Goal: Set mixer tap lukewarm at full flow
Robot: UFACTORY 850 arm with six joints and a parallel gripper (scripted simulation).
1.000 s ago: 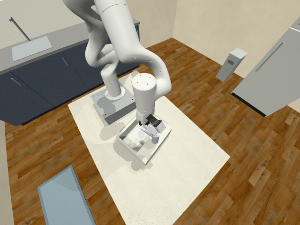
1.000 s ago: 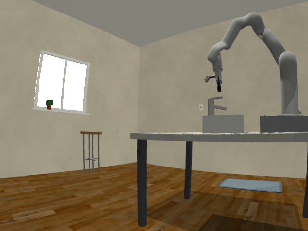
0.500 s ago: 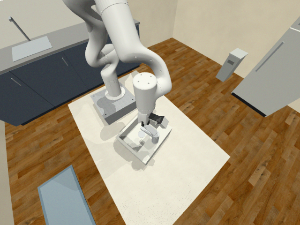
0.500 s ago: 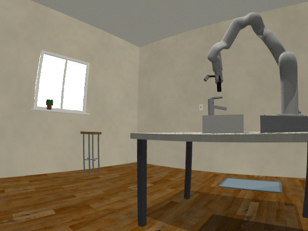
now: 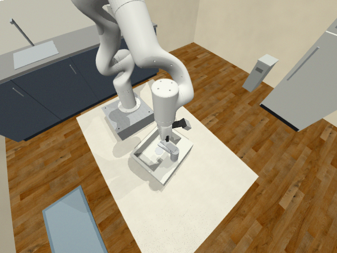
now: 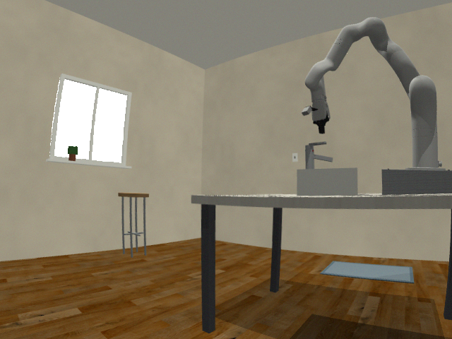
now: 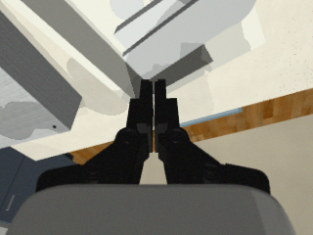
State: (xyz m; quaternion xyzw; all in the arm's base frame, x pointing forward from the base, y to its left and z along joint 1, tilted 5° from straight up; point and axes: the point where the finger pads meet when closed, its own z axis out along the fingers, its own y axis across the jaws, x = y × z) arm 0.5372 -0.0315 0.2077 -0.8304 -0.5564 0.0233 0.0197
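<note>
Right now my hand is 3 cm short of the grey lever, 1 cm to the right of it and 8 cm above it. Also, from my hand: grey mixer tap (5 cm ahead, 1 cm to the left, 12 cm below); then sink basin (4 cm behind, 1 cm to the right, 31 cm below).
</note>
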